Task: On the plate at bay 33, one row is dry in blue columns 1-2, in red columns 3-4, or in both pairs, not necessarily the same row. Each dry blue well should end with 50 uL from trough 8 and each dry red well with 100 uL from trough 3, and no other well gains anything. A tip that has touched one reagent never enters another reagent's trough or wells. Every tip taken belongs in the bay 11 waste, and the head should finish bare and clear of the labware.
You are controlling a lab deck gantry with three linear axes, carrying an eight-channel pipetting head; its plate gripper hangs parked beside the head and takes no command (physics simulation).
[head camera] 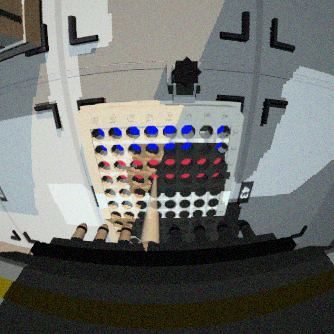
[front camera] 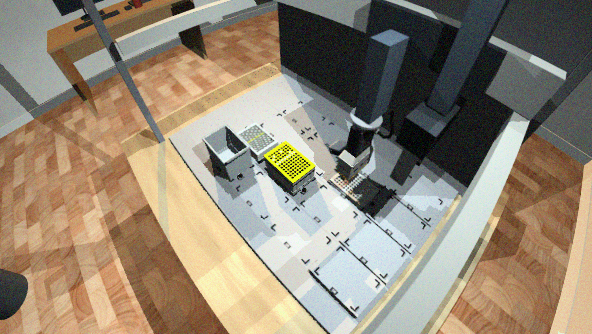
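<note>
The pipetting head [front camera: 354, 161] [head camera: 160, 250] is low over the plate [front camera: 342, 184] [head camera: 235, 117]. One beige tip [head camera: 151, 215] is on the fourth nozzle from the left in the head view; the other nozzles look bare. Its end overlaps the lower red line, fourth from left; its height cannot be told. In the upper blue line the seventh well [head camera: 206, 132] shows no blue; the one below it is dark and shows no blue. The red lines show red throughout. The trough reservoir [front camera: 256, 136] shows a yellow stripe. The parked plate gripper's fingers cannot be made out.
A yellow-topped tip rack [front camera: 290, 162] stands between the reservoir and the plate. The tall grey waste box [front camera: 231, 167] stands at the left beside the reservoir. A second dark gantry column [front camera: 432, 120] stands right of the head. Black corner brackets mark the bays.
</note>
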